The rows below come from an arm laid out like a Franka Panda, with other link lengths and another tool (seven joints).
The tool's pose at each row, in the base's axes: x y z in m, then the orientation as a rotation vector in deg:
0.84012, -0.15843, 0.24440, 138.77, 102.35, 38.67
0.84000, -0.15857, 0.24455, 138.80, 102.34, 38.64
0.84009, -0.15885, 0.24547, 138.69, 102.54, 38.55
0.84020, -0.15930, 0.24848, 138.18, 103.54, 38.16
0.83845, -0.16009, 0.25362, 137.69, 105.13, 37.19
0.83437, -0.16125, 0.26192, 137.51, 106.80, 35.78
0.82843, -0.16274, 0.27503, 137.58, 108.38, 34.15
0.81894, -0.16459, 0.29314, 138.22, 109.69, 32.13
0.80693, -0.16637, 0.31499, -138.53, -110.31, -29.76
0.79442, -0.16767, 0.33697, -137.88, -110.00, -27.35
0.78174, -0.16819, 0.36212, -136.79, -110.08, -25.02
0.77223, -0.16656, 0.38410, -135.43, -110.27, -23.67
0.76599, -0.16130, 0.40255, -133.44, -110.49, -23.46
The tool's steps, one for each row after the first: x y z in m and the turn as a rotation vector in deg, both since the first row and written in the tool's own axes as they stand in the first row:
-0.00011, -0.00002, -0.00021, 0.02, -0.01, 0.02
-0.00006, 0.00043, -0.00106, 0.09, -0.03, -0.12
0.00048, 0.00157, -0.00383, 0.44, -0.09, -0.81
0.00094, 0.00180, -0.00930, 1.29, -0.28, -1.74
0.00149, 0.00100, -0.01857, 2.48, -0.61, -2.55
0.00280, 0.00007, -0.03295, 3.84, -1.02, -3.20
0.00449, -0.00243, -0.05326, 5.47, -1.57, -3.44
0.00682, -0.00609, -0.07787, 7.28, -2.16, -3.44
0.00951, -0.01032, -0.10269, 9.01, -2.68, -3.36
0.01387, -0.01401, -0.13028, 10.82, -3.08, -3.62
0.01996, -0.01652, -0.15336, 12.27, -2.95, -4.04
0.02907, -0.01833, -0.17127, 13.53, -1.99, -4.65

